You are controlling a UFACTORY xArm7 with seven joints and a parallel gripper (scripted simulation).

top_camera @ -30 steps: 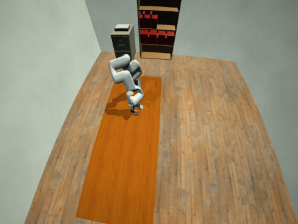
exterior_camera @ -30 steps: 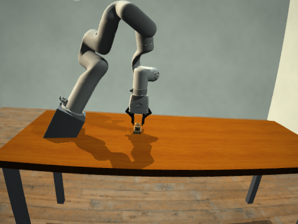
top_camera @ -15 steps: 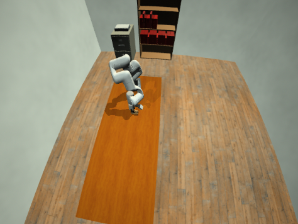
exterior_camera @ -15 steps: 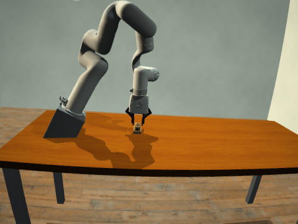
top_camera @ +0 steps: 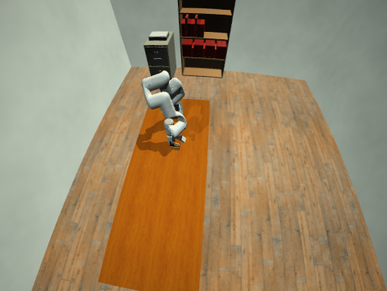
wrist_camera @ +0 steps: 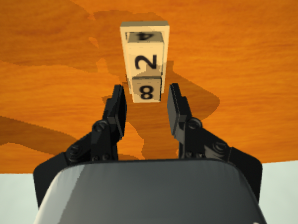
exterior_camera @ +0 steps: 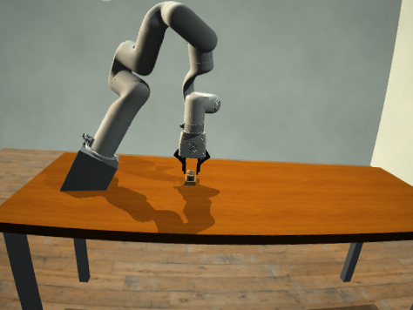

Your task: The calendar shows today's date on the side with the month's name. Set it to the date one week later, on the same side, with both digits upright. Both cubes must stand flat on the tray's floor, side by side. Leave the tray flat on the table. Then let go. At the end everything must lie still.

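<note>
Now: hand 2 cm to the right of the wooden tray and 5 cm above it.
</note>
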